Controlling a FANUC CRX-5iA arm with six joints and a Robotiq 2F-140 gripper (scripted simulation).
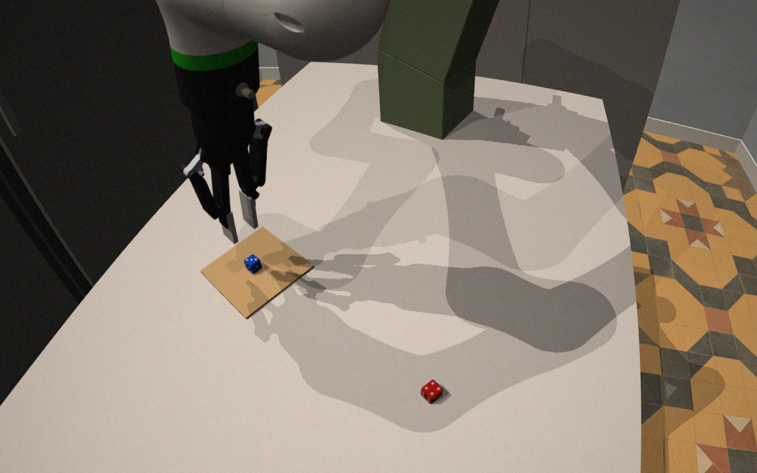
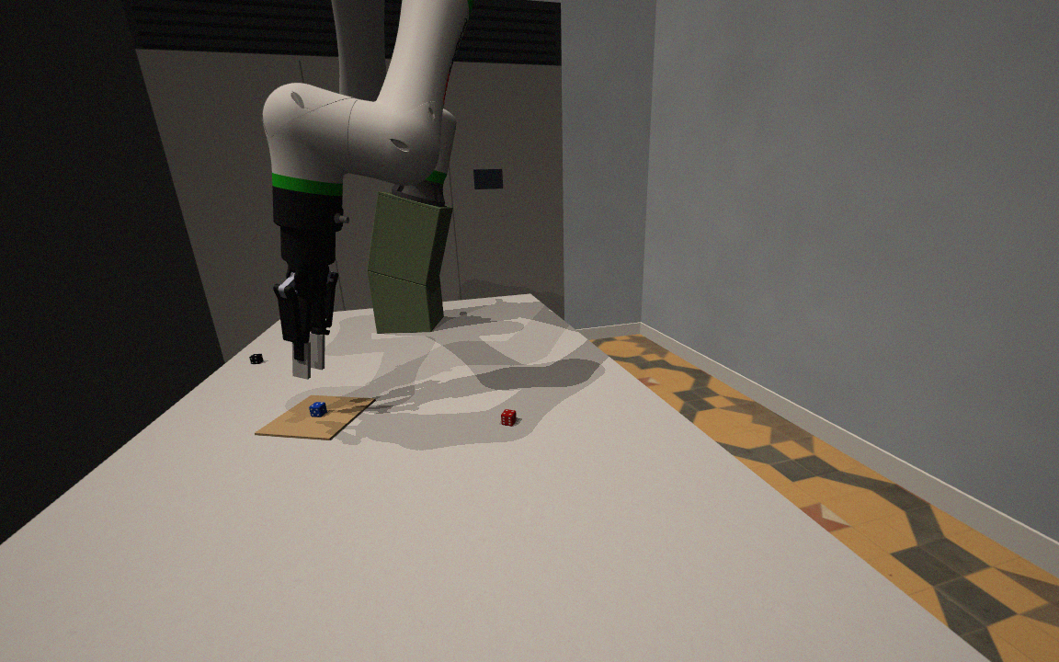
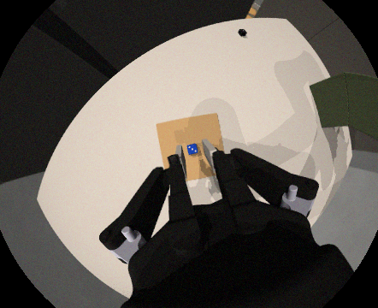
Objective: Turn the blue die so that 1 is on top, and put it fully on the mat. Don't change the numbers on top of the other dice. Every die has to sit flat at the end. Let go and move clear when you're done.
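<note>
The blue die lies 10 cm below my hand. The rest, counted from my hand: mat 12 cm below; then red die 32 cm to the left, 12 cm ahead, 11 cm below; then black die 34 cm behind, 23 cm to the right, 11 cm below.
</note>
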